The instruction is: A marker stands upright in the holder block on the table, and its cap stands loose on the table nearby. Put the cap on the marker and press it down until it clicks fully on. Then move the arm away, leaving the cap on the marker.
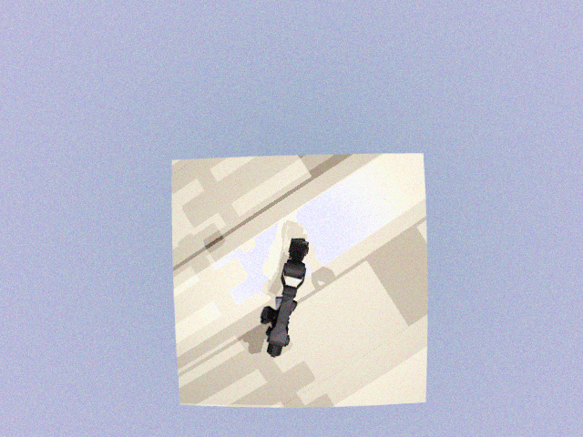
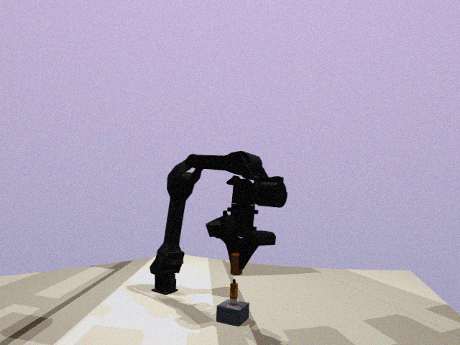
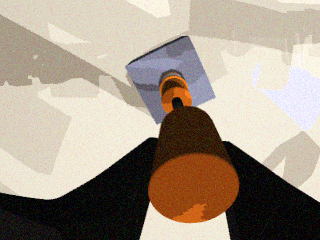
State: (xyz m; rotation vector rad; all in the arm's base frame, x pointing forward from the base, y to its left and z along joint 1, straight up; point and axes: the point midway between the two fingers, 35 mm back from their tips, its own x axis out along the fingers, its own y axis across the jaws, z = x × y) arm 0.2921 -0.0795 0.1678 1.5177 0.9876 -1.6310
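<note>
Right now my gripper tip is 11 cm above the dark grey holder block and 1 cm to the left of it. From my gripper tip the other things lie so: orange cap: 1 cm above.
</note>
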